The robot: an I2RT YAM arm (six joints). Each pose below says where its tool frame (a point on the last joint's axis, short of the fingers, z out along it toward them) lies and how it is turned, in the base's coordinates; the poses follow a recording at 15 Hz.
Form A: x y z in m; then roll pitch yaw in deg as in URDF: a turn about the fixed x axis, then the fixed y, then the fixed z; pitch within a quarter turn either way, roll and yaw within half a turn.
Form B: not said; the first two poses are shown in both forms.
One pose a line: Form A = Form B
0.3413 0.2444 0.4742 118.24 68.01 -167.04 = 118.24 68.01 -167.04 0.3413 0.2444 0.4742
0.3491 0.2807 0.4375 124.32 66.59 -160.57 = 124.32 66.59 -160.57 0.3491 0.2807 0.4375
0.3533 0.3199 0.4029 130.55 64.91 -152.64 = 130.55 64.91 -152.64 0.3533 0.3199 0.4029
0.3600 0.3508 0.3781 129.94 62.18 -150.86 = 129.94 62.18 -150.86 0.3600 0.3508 0.3781
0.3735 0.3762 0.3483 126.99 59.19 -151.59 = 126.99 59.19 -151.59 0.3735 0.3762 0.3483
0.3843 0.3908 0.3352 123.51 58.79 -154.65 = 123.51 58.79 -154.65 0.3843 0.3908 0.3352
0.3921 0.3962 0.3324 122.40 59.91 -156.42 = 122.40 59.91 -156.42 0.3921 0.3962 0.3324
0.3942 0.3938 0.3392 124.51 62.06 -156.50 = 124.51 62.06 -156.50 0.3942 0.3938 0.3392
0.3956 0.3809 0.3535 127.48 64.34 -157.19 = 127.48 64.34 -157.19 0.3956 0.3809 0.3535
